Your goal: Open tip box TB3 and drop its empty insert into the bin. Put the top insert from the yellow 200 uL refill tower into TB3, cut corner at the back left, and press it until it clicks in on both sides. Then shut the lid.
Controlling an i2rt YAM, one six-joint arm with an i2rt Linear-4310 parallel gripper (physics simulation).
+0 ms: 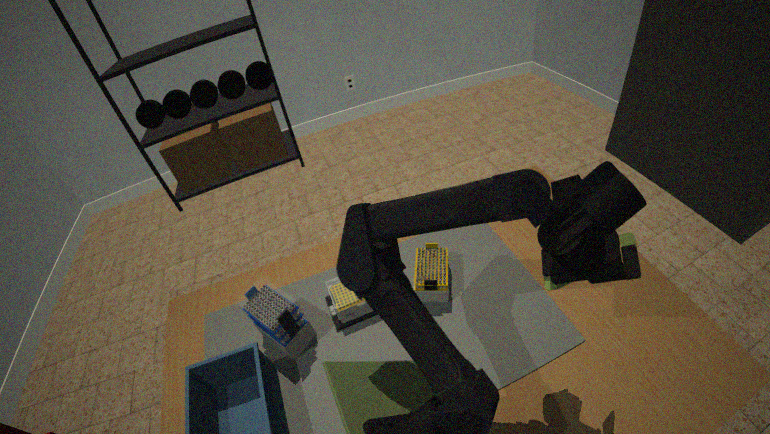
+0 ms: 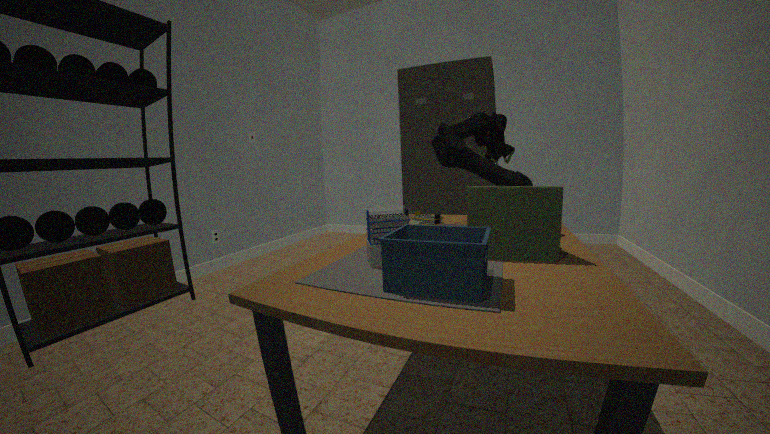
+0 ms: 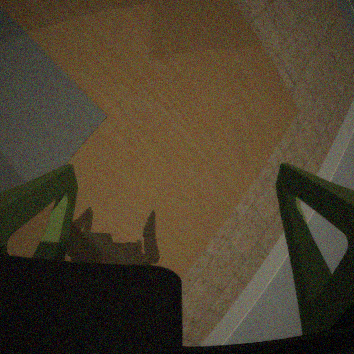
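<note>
My gripper [image 1: 588, 261] [image 2: 507, 156] [image 3: 176, 174] is open and empty, raised over the right end of the table, away from the boxes. A yellow-framed rack of tips [image 1: 431, 266] with a black clip stands on a grey base, apparently the yellow refill tower. Left of it, a pale tip box [image 1: 350, 308] shows a yellow perforated insert [image 1: 342, 295]; the arm hides its right part, no label is readable, and its lid state is unclear. The blue bin [image 1: 276, 398] [image 2: 434, 269] stands at the left end of the mat.
A blue tip tower [image 1: 269, 310] [image 2: 372, 232] stands behind the bin. A tall green block [image 1: 347, 393] [image 2: 514, 223] stands beside the arm's base. A grey mat [image 1: 544, 323] [image 2: 334, 274] [image 3: 45, 100] lies on the wooden table [image 1: 620, 323] [image 2: 593, 312] [image 3: 175, 110].
</note>
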